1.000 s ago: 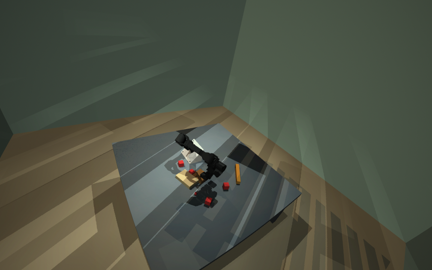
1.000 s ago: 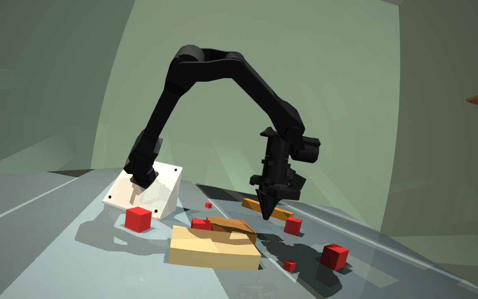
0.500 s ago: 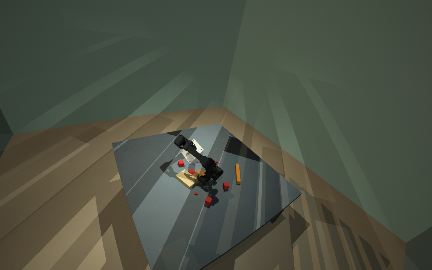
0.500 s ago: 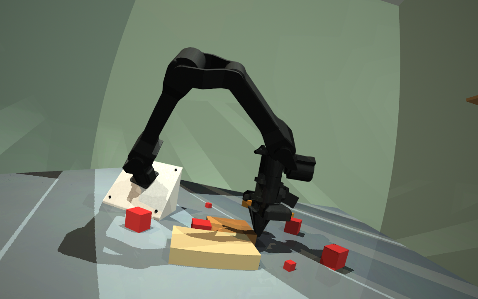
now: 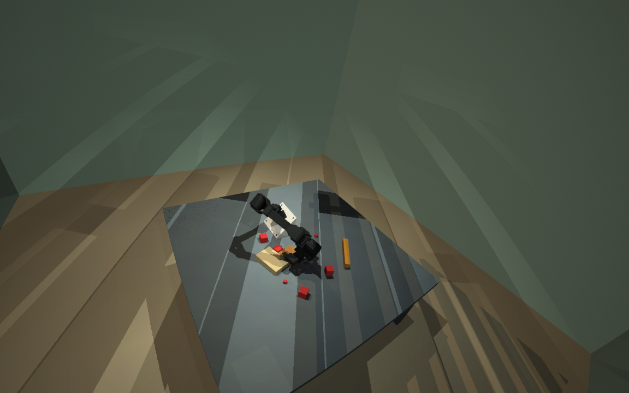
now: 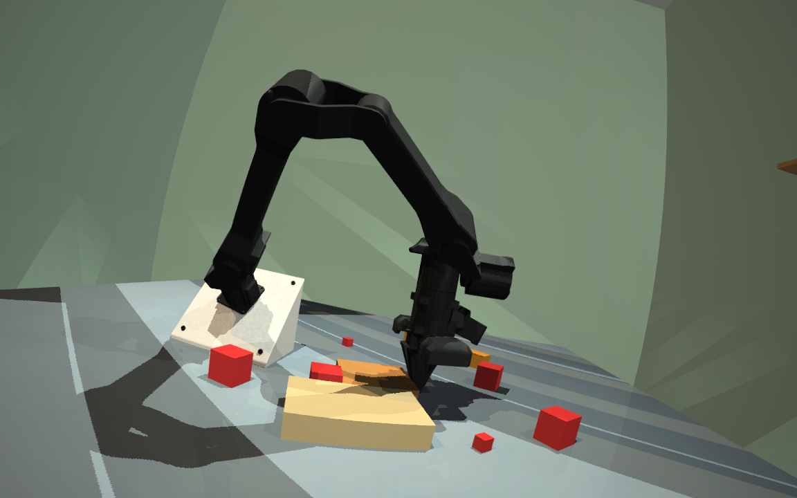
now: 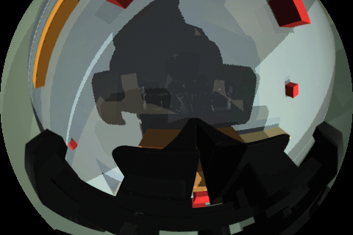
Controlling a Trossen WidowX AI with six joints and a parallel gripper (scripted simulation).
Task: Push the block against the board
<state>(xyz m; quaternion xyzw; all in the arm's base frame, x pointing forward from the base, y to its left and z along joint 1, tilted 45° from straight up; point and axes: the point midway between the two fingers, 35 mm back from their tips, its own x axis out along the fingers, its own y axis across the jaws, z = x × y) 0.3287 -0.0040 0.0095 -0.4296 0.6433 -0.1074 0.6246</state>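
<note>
My gripper tip is 6 cm past the square block, 3 cm to the left of it and 1 cm below it. The rest, counted from my gripper tip: tan board (14 cm to the right, 5 cm behind, 1 cm above); orange bar (31 cm to the left, 2 cm ahead, 1 cm above).
</note>
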